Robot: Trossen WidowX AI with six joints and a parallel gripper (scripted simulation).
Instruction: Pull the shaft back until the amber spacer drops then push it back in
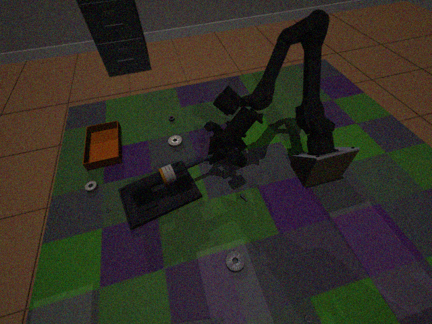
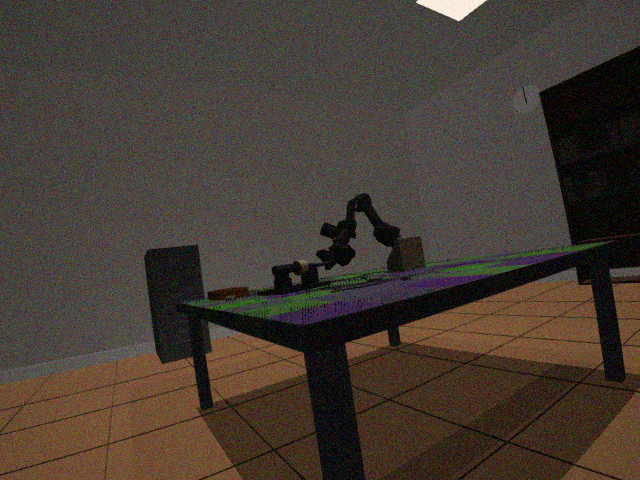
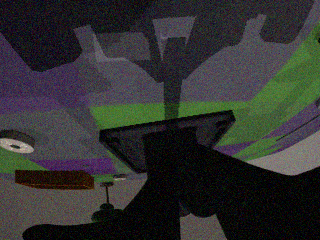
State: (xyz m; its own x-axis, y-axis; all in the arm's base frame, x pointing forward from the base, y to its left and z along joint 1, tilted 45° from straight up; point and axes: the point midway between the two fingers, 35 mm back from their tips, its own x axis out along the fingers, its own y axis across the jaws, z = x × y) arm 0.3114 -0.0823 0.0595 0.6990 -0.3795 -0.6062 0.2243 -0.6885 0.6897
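My gripper tip is now 6 cm short of the dark shaft, 3 cm below it and 1 cm to the right of it. Also, from my gripper tip: small nut 31 cm to the right, 9 cm ahead, 5 cm below; amber spacer 15 cm ahead, 3 cm to the left, 2 cm above; orange tray 36 cm ahead, 23 cm to the right, 4 cm below.
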